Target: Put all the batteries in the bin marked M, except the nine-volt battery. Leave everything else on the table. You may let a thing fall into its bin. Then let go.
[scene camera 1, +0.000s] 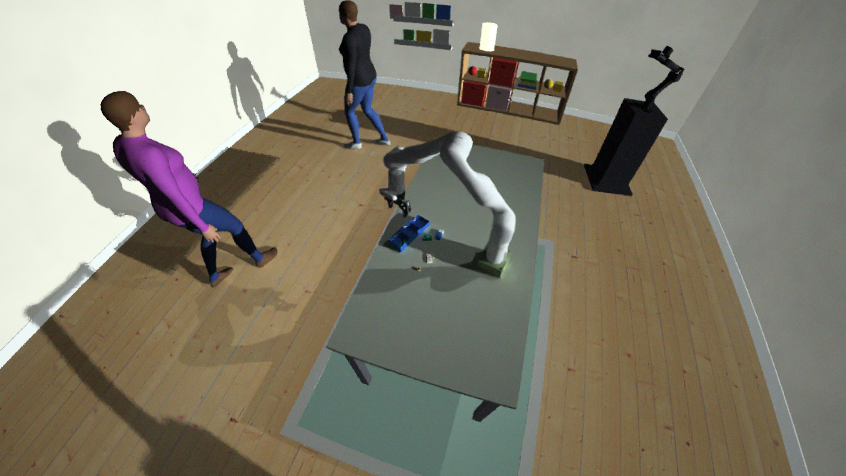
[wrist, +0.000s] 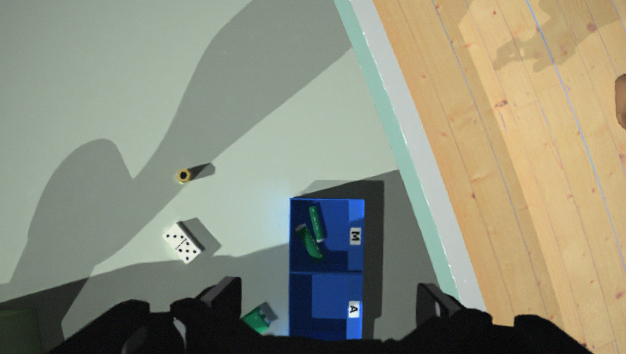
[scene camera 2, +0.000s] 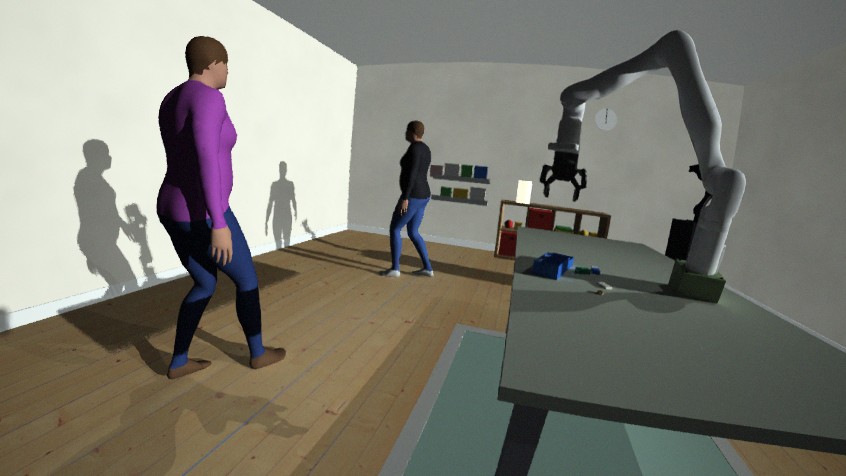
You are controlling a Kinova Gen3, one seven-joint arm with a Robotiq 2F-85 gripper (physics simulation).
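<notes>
My gripper is open and empty, high above the blue three-part bin tray. In the wrist view, the bin marked M holds two green cylindrical batteries: one battery lies close beside the other battery. A green block with terminals at one end, which looks like the nine-volt battery, lies on the table beside the tray, partly hidden by a finger in the wrist view.
The bin marked A adjoins M. A white domino and a brass hexagonal piece lie on the table. A small blue thing lies by the green block. Two people stand beyond the table.
</notes>
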